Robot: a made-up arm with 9 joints.
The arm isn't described. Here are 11 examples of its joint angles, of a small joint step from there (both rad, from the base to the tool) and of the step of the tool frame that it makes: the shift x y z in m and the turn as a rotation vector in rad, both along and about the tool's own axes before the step.
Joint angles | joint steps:
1: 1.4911 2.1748 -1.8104 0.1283 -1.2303 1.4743 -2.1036 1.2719 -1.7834 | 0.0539 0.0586 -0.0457 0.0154 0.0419 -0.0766 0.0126 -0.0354 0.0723
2: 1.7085 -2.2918 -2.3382 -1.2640 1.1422 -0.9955 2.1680 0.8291 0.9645 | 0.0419 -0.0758 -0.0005 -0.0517 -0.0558 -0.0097 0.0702 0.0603 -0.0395
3: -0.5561 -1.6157 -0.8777 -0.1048 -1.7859 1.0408 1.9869 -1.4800 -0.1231 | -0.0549 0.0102 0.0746 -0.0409 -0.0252 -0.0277 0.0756 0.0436 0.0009
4: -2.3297 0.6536 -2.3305 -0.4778 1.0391 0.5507 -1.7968 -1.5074 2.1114 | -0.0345 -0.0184 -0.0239 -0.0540 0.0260 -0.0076 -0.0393 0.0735 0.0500
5: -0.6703 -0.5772 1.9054 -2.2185 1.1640 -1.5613 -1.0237 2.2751 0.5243 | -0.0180 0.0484 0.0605 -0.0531 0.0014 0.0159 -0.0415 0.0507 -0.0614
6: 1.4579 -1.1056 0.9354 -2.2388 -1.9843 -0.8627 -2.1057 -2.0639 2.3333 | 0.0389 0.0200 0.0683 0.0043 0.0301 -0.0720 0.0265 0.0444 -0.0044
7: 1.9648 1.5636 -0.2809 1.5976 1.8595 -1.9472 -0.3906 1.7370 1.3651 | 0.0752 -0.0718 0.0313 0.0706 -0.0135 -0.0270 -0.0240 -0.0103 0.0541
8: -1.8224 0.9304 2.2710 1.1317 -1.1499 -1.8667 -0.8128 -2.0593 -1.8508 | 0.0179 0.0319 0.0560 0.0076 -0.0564 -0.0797 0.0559 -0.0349 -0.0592
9: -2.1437 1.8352 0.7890 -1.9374 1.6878 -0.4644 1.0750 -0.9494 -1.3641 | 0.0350 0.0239 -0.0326 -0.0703 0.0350 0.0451 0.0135 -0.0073 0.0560
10: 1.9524 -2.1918 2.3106 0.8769 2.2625 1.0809 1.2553 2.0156 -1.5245 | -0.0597 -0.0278 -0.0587 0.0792 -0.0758 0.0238 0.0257 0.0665 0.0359
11: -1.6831 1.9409 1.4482 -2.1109 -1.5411 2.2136 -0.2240 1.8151 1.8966 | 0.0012 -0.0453 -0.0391 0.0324 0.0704 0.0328 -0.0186 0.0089 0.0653
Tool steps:
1: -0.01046 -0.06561 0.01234 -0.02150 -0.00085 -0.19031
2: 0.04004 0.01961 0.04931 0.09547 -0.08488 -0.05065
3: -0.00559 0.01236 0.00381 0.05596 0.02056 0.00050
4: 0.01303 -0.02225 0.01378 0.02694 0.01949 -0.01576
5: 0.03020 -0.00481 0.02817 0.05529 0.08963 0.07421
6: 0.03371 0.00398 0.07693 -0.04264 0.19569 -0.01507
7: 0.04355 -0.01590 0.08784 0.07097 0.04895 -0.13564
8: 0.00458 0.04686 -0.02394 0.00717 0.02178 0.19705
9: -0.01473 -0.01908 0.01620 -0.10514 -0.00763 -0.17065
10: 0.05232 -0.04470 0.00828 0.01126 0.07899 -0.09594
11: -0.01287 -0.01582 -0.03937 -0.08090 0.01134 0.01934
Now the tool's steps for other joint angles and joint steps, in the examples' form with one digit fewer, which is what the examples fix.
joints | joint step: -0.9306 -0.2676 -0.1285 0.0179 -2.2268 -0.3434 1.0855 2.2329 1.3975 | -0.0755 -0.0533 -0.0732 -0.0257 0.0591 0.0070 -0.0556 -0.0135 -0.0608
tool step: -0.0682 0.0608 -0.0296 -0.0204 -0.1361 -0.0223
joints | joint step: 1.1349 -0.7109 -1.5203 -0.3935 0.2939 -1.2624 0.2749 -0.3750 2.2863 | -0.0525 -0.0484 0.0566 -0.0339 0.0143 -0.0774 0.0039 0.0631 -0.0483
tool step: 0.0372 -0.0343 0.0289 0.0166 0.0579 -0.0171
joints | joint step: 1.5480 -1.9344 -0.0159 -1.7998 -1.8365 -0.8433 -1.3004 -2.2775 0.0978 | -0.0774 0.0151 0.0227 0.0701 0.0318 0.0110 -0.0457 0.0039 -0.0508
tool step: 0.0384 -0.0770 -0.0470 0.0089 0.1003 -0.0306
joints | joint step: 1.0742 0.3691 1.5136 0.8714 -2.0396 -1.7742 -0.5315 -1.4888 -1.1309 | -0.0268 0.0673 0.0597 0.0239 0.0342 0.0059 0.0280 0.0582 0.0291
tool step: 0.0042 0.0027 -0.0143 -0.0696 0.0235 -0.0156
